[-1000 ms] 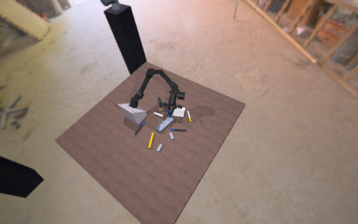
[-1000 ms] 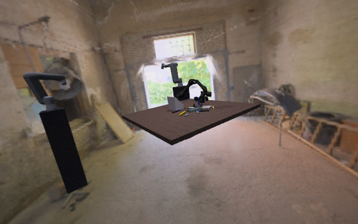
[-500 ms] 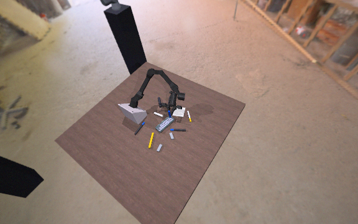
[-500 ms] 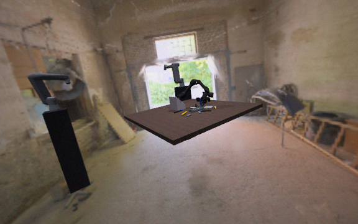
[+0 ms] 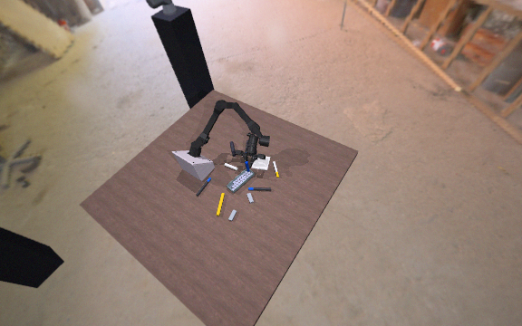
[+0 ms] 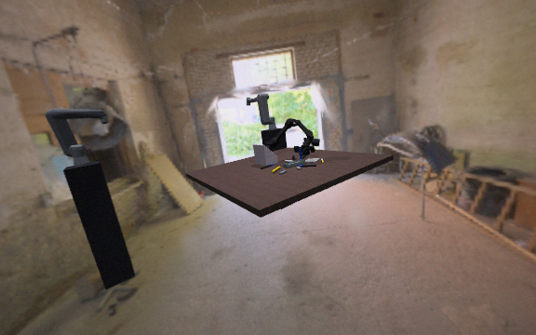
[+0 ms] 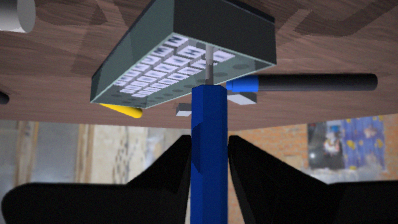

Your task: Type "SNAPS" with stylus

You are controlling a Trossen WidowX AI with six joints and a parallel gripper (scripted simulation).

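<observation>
Now: the white pad 2 cm ahead of my gripper tip, 11 cm to the left of it and 6 cm below it.
</observation>
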